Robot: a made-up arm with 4 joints. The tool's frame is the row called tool.
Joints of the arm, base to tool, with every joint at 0 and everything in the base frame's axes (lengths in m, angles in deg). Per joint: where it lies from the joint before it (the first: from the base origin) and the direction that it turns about. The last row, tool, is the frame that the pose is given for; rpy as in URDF.
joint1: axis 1 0 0 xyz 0.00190 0.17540 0.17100
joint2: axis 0 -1 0 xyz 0.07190 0.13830 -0.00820
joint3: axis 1 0 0 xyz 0.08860 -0.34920 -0.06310
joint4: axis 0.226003 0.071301 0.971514 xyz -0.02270 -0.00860 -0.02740
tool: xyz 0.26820 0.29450 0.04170 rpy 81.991 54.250 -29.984
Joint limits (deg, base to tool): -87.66..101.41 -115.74..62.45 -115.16..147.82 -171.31..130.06
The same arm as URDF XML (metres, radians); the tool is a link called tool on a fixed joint. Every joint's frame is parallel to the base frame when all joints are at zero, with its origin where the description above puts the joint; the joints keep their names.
<robot name="arm">
  <joint name="joint1" type="revolute">
    <parent link="base"/>
    <child link="link1"/>
    <origin xyz="0.0019 0.1754 0.171" rpy="0 0 0"/>
    <axis xyz="1 0 0"/>
    <limit lower="-1.53" upper="1.7699"/>
  </joint>
  <joint name="joint2" type="revolute">
    <parent link="link1"/>
    <child link="link2"/>
    <origin xyz="0.0719 0.1383 -0.0082" rpy="0 0 0"/>
    <axis xyz="0 -1 0"/>
    <limit lower="-2.02" upper="1.09"/>
  </joint>
  <joint name="joint3" type="revolute">
    <parent link="link2"/>
    <child link="link3"/>
    <origin xyz="0.0886 -0.3492 -0.0631" rpy="0 0 0"/>
    <axis xyz="1 0 0"/>
    <limit lower="-2.0099" upper="2.5799"/>
  </joint>
  <joint name="joint4" type="revolute">
    <parent link="link3"/>
    <child link="link4"/>
    <origin xyz="-0.0227 -0.0086 -0.0274" rpy="0 0 0"/>
    <axis xyz="0.226003 0.071301 0.971514"/>
    <limit lower="-2.9899" upper="2.27"/>
  </joint>
  <joint name="tool_fixed" type="fixed">
    <parent link="link4"/>
    <child link="tool"/>
    <origin xyz="0.2682 0.2945 0.0417" rpy="1.431 0.9468 -0.5233"/>
  </joint>
  <link name="base"/>
  <link name="link1"/>
  <link name="link2"/>
  <link name="link3"/>
  <link name="link4"/>
  <link name="tool"/>
</robot>

